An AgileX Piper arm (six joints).
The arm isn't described. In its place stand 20 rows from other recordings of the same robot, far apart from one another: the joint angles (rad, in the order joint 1, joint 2, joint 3, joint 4, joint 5, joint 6), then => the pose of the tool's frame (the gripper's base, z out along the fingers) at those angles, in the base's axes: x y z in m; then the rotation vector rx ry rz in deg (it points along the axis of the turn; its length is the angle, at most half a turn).
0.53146 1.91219 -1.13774 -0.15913 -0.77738 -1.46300 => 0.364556 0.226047 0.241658 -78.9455 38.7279 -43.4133
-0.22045 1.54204 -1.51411 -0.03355 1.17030 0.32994 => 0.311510 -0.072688 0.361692 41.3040 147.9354 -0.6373
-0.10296 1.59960 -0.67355 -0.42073 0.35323 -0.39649 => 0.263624 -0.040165 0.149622 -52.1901 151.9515 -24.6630
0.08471 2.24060 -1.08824 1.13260 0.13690 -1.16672 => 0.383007 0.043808 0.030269 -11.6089 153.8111 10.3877
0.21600 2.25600 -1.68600 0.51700 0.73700 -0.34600 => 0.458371 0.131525 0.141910 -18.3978 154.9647 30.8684
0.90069 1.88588 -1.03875 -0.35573 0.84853 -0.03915 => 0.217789 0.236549 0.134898 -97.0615 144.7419 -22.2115
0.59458 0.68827 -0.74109 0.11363 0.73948 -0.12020 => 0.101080 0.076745 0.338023 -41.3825 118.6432 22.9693
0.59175 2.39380 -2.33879 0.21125 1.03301 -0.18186 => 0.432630 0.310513 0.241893 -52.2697 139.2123 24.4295
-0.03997 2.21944 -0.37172 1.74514 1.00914 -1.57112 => 0.182544 0.068613 0.024207 -24.4908 -153.4854 -83.4790
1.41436 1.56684 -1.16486 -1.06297 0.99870 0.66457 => 0.115592 0.303762 0.298193 -72.9911 101.3904 -19.3453
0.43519 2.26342 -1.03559 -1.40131 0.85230 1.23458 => 0.345006 0.085936 0.037670 -29.9897 144.1580 -61.1875
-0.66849 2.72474 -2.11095 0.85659 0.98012 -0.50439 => 0.443955 -0.277861 0.026742 46.5941 140.7949 43.9472
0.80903 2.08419 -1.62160 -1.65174 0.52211 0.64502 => 0.369836 0.322205 0.253045 -72.4235 81.5933 -36.4041
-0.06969 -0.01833 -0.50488 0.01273 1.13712 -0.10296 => -0.011433 0.001852 0.272440 -2.0781 120.2270 -5.0878
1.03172 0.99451 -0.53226 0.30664 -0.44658 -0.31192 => 0.117965 0.174098 0.314235 -39.9575 79.8842 39.8506
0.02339 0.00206 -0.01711 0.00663 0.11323 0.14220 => 0.055852 0.001375 0.208664 5.6508 90.5449 7.7491
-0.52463 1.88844 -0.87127 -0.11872 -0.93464 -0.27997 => 0.335840 -0.184343 0.191473 3.5971 91.7488 -34.9559
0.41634 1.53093 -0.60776 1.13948 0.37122 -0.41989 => 0.224177 0.131917 0.163243 13.6746 155.0204 46.5233
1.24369 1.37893 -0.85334 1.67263 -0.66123 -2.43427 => 0.143588 0.250174 0.285421 -81.2974 79.9977 -20.5385
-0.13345 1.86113 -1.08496 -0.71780 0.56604 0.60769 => 0.353809 -0.079885 0.162881 14.3619 153.4884 -30.7162
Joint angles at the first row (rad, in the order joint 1, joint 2, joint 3, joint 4, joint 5, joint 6):
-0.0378, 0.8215, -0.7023, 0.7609, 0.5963, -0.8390
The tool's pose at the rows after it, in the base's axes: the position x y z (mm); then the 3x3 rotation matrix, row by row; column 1 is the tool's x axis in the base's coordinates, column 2 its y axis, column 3 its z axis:
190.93 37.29 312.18; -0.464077 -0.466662 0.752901; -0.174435 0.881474 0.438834; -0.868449 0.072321 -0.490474
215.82 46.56 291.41; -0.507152 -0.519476 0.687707; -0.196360 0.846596 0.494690; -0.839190 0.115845 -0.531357
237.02 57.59 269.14; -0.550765 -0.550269 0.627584; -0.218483 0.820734 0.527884; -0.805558 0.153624 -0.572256
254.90 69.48 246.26; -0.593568 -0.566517 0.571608; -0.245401 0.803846 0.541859; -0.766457 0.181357 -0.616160
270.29 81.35 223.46; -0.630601 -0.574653 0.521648; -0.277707 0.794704 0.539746; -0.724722 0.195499 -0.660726
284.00 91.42 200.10; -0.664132 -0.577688 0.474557; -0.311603 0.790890 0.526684; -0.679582 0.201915 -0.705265
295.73 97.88 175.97; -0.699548 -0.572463 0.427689; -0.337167 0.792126 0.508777; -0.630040 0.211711 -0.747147
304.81 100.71 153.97; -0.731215 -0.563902 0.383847; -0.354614 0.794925 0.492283; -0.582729 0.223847 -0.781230
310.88 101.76 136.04; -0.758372 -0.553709 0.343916; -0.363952 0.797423 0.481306; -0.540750 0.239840 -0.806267
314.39 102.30 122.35; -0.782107 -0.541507 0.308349; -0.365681 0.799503 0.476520; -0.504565 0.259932 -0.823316
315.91 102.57 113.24; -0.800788 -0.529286 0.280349; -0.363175 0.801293 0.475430; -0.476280 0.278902 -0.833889
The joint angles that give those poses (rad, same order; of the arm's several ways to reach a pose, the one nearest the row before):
-0.0216, 0.9675, -0.7107, 0.9041, 0.6174, -1.0118
0.0101, 1.1030, -0.7173, 1.0131, 0.6124, -1.1403
0.0530, 1.2292, -0.7277, 1.0857, 0.5923, -1.2238
0.0991, 1.3468, -0.7437, 1.1280, 0.5635, -1.2730
0.1437, 1.4570, -0.7655, 1.1484, 0.5280, -1.3004
0.1787, 1.5632, -0.7920, 1.1535, 0.4946, -1.3151
0.1982, 1.6645, -0.8184, 1.1518, 0.4711, -1.3208
0.2043, 1.7519, -0.8424, 1.1454, 0.4597, -1.3220
0.2044, 1.8206, -0.8623, 1.1352, 0.4587, -1.3149
0.2030, 1.8717, -0.8772, 1.1247, 0.4650, -1.3005
0.2015, 1.9047, -0.8866, 1.1143, 0.4740, -1.2825

